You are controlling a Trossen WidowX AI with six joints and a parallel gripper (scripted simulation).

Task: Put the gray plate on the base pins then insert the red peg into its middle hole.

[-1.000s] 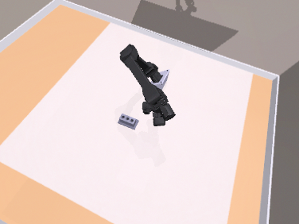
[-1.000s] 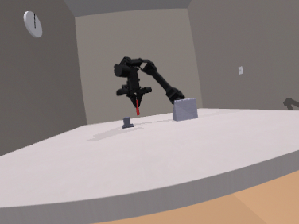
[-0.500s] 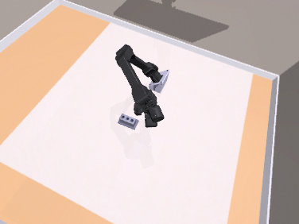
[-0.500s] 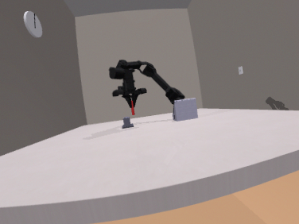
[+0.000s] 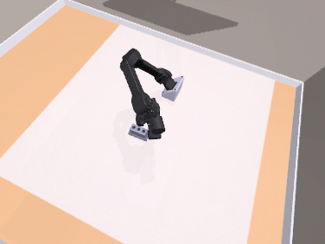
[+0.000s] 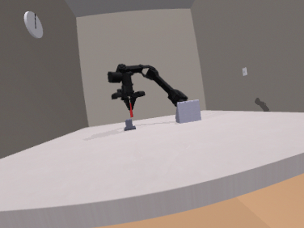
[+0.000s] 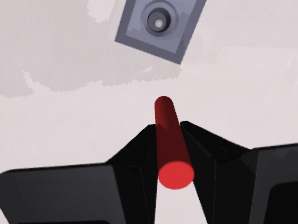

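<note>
Now: gripper tip 4 cm short of the gray plate, 8 cm to the left of it and 7 cm above it. The rest, counted from my gripper tip: red peg: right at my gripper tip; gray base: 3 cm ahead, 8 cm to the right, 11 cm below.
</note>
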